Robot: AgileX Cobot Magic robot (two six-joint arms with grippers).
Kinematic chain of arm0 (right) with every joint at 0, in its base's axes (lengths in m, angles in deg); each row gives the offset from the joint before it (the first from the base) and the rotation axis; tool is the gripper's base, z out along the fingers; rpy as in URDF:
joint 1: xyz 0 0 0.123 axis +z
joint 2: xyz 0 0 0 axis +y
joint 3: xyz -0.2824 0 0.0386 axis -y
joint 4: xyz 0.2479 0 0.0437 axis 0.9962 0 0.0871
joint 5: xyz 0 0 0 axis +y
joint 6: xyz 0.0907 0 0.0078 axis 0.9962 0 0.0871
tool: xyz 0 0 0 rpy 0 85 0
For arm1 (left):
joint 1: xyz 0 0 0.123 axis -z
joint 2: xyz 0 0 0 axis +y
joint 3: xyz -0.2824 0 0.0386 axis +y
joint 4: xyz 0.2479 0 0.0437 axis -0.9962 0 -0.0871
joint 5: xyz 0 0 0 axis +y
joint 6: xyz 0.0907 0 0.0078 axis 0.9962 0 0.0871
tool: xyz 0 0 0 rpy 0 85 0
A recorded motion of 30 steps. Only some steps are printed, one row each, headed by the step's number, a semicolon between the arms.
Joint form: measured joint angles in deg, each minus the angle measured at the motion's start. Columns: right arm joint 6, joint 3, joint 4, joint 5, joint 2, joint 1; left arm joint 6, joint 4, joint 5, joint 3, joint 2, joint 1.
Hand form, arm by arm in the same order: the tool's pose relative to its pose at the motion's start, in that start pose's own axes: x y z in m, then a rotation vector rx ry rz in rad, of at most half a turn. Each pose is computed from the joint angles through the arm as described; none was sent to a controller.
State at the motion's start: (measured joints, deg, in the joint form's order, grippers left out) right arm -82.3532 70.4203 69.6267 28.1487 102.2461 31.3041; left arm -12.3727 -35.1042 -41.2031 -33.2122 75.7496 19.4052
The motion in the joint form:
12: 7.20 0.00 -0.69 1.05 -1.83 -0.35; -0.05 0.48 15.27 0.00 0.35 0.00
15: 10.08 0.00 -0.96 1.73 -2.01 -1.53; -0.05 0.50 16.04 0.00 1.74 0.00
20: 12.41 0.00 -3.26 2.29 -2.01 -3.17; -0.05 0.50 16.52 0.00 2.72 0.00
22: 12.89 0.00 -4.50 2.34 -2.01 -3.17; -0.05 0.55 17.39 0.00 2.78 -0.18
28: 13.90 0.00 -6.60 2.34 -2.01 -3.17; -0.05 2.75 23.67 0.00 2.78 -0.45
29: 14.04 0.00 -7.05 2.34 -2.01 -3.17; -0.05 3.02 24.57 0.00 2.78 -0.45
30: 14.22 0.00 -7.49 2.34 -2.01 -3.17; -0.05 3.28 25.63 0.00 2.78 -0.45
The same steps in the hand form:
12: -0.0073 0.0021 -0.0107 -0.0057 -0.0193 0.1040; 0.0250 0.0053 -0.0025 -0.0600 0.2648 -0.0098
15: -0.0062 -0.0039 -0.0147 0.0005 -0.0193 0.1597; 0.0326 0.0050 0.0000 -0.0559 0.2999 -0.0177
20: -0.0020 -0.0134 -0.0191 0.0198 -0.0008 0.1812; 0.0379 0.0047 0.0017 -0.0526 0.3235 -0.0230
22: -0.0010 -0.0135 -0.0191 0.0218 0.0101 0.1711; 0.0396 0.0057 0.0011 -0.0588 0.3400 -0.0245
28: 0.0007 -0.0138 -0.0191 0.0269 0.0282 0.1573; 0.0488 0.0097 -0.0032 -0.1049 0.4446 -0.0582
29: 0.0011 -0.0139 -0.0192 0.0280 0.0320 0.1530; 0.0500 0.0100 -0.0039 -0.1101 0.4596 -0.0624
30: 0.0014 -0.0140 -0.0192 0.0291 0.0358 0.1495; 0.0515 0.0103 -0.0047 -0.1158 0.4773 -0.0665

